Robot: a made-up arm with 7 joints. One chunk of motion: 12 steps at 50 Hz.
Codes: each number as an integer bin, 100 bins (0 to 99) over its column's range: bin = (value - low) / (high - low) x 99, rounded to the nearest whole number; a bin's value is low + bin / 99 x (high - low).
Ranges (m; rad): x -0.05..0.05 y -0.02..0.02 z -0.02..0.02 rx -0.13..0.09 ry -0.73..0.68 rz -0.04..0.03
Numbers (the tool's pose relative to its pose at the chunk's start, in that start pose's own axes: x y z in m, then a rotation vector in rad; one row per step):
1: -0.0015 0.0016 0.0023 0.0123 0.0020 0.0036
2: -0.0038 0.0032 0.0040 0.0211 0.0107 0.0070
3: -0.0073 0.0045 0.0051 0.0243 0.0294 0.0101
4: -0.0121 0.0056 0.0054 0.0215 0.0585 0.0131
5: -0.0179 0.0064 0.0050 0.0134 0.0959 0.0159
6: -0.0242 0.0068 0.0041 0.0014 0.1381 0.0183
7: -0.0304 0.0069 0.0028 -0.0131 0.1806 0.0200
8: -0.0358 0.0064 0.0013 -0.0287 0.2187 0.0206
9: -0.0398 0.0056 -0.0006 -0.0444 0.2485 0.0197
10: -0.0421 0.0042 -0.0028 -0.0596 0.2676 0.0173
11: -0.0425 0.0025 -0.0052 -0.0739 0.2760 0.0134
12: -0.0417 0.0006 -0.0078 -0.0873 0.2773 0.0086
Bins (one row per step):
1: 48 53 55 64 51 62
2: 46 57 59 68 52 66
3: 42 61 62 69 53 71
4: 38 63 63 68 55 75
5: 32 65 62 65 58 79
6: 26 66 60 59 61 82
7: 19 67 56 53 64 85
8: 14 65 53 46 67 86
9: 10 63 48 39 69 84
10: 8 60 43 32 70 81
11: 7 56 37 25 71 76
12: 8 51 30 19 71 69

